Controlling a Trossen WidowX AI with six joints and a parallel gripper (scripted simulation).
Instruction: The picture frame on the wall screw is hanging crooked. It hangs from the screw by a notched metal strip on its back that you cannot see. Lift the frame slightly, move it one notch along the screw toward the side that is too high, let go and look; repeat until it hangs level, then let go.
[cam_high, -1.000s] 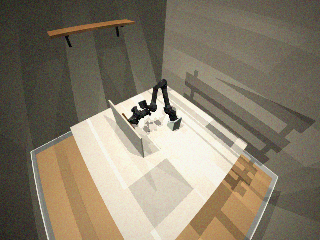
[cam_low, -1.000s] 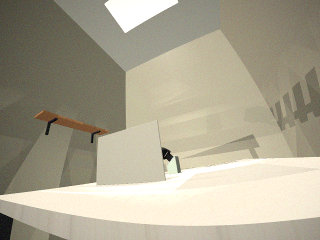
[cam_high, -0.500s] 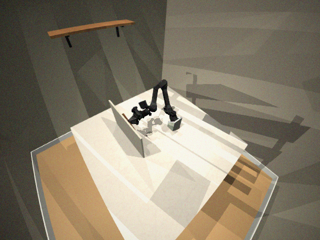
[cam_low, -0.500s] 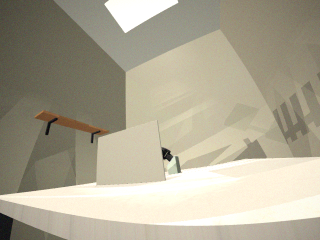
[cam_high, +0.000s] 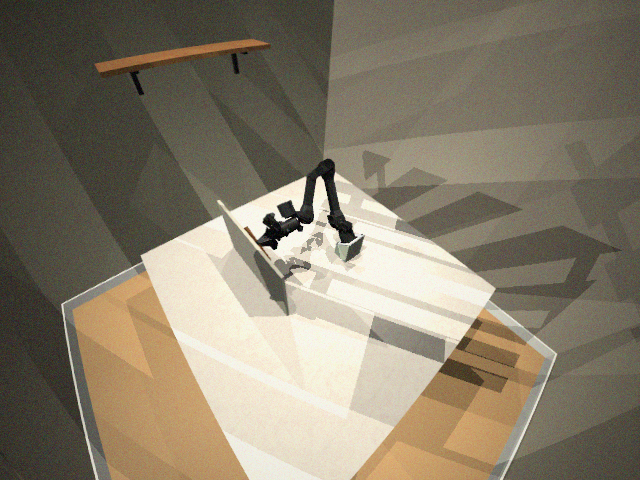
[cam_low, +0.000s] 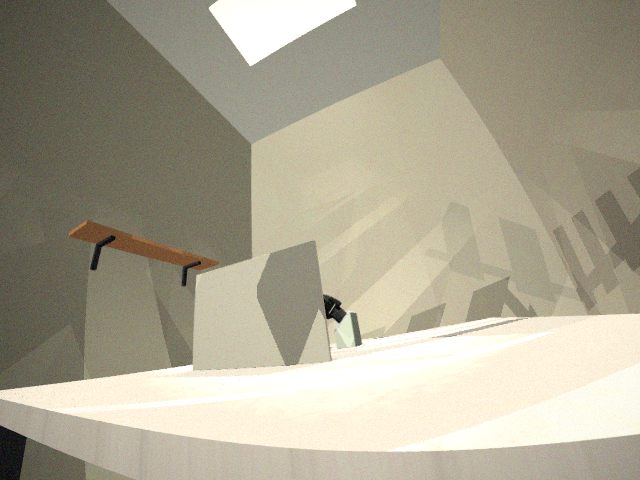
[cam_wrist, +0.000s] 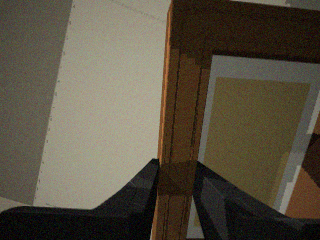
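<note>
Now: gripper tip 5 cm above the wooden picture frame, 1 cm to the left of it and 1 cm short of it. The rest, counted from my gripper tip: upright wall panel 7 cm below, 2 cm ahead.
</note>
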